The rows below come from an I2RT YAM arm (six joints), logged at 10 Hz.
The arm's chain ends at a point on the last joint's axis. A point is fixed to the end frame.
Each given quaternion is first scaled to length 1.
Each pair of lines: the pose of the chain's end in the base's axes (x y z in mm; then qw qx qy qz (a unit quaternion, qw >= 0)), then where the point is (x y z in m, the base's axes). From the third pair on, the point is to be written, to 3 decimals.
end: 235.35 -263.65 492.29 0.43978 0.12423 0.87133 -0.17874
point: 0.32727 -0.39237 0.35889
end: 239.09 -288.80 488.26 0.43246 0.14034 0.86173 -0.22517
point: 0.31962 -0.43275 0.36332
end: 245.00 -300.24 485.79 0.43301 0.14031 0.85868 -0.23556
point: 0.324 -0.447 0.364
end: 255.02 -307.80 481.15 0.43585 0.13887 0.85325 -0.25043
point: 0.333 -0.459 0.364
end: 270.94 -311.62 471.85 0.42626 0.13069 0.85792 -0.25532
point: 0.347 -0.464 0.354
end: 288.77 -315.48 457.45 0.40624 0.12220 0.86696 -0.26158
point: 0.359 -0.469 0.338
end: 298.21 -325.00 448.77 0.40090 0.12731 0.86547 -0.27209
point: 0.365 -0.481 0.330
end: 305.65 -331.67 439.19 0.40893 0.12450 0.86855 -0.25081
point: 0.378 -0.482 0.317
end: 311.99 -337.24 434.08 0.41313 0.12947 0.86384 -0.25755
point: 0.384 -0.490 0.314
